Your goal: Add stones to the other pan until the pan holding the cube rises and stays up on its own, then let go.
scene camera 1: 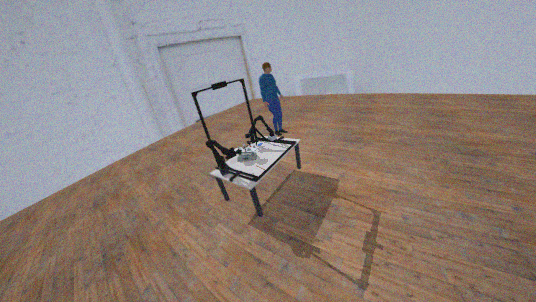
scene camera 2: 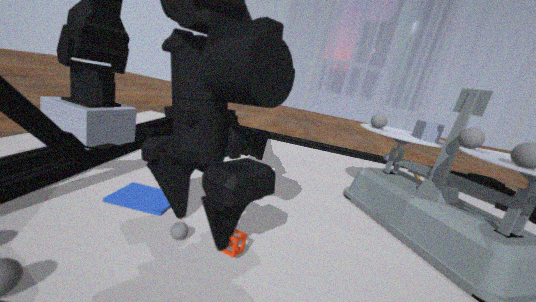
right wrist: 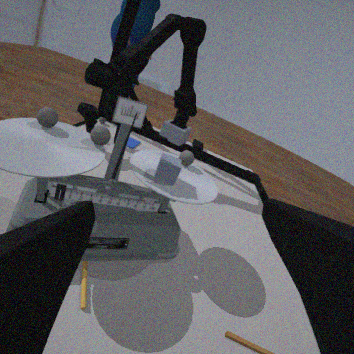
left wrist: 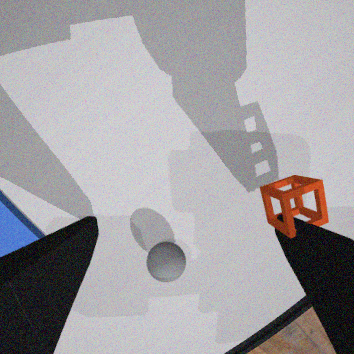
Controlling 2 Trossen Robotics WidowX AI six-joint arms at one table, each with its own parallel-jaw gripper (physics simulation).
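Places are measured from the left arm's base along level axes (x ahead, y left, z up), in centimetres.
Pixels of known places: left gripper, fingertip midpoint: (scene camera 2: 199,231) (left wrist: 188,224); right gripper, fingertip midpoint: (right wrist: 179,208); left arm's base at its link origin: (scene camera 1: 272,135) (scene camera 2: 92,102) (right wrist: 178,124); right arm's base at its link origin: (scene camera 1: 222,167).
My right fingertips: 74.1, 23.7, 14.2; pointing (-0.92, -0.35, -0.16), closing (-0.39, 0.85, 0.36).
Observation:
For each thing: its top centre in the pictures, then the offset to it from my right fingertips, as dx, dy, dz. "spot": a spot on its surface instead.
- grey balance at its top centre: (right wrist: 134,101) (scene camera 2: 480,90) (scene camera 1: 243,144) -14.4, -12.3, +0.4
- left pan at its top centre: (right wrist: 44,140) -8.1, -19.4, -7.3
- right pan at a spot on its surface: (right wrist: 206,189) spot: -20.7, +0.5, -8.5
- grey cube at its top centre: (right wrist: 171,159) (scene camera 2: 430,122) -17.5, -5.8, -5.5
- smaller stone at its top centre: (right wrist: 189,150) (scene camera 2: 381,113) -25.4, -5.5, -5.8
- small grey stone at its top centre: (left wrist: 168,274) (scene camera 2: 180,223) -43.7, -36.8, -21.0
- orange wireframe cube at its top centre: (left wrist: 310,213) (scene camera 2: 234,232) -37.0, -36.3, -19.7
- blue pad at its top centre: (scene camera 2: 145,196) (right wrist: 129,140) -53.0, -32.2, -22.4
A grey balance (scene camera 1: 247,157) (scene camera 2: 425,227) (right wrist: 150,235) has two white pans. In the right wrist view the left pan (right wrist: 40,160) bears two grey stones; the right pan (right wrist: 206,189) bears a grey cube (right wrist: 167,169) and a smaller stone (right wrist: 186,157). Which pan is lower is hard to tell. My left gripper (scene camera 2: 200,232) (left wrist: 188,224) is open low over the table. A small grey stone (scene camera 2: 179,230) (left wrist: 166,261) lies on the table between and just beyond its fingertips, not gripped. An orange wireframe cube (scene camera 2: 236,243) (left wrist: 295,205) is at one fingertip. My right gripper (right wrist: 179,208) is open and empty, before the balance.
A blue pad (scene camera 2: 137,198) (left wrist: 14,227) (right wrist: 133,143) lies beside the left gripper. Another stone (scene camera 2: 7,276) is at the left edge of scene camera 2. Two yellow sticks (right wrist: 83,286) (right wrist: 247,342) lie in front of the balance. A person (scene camera 1: 270,90) stands behind the table.

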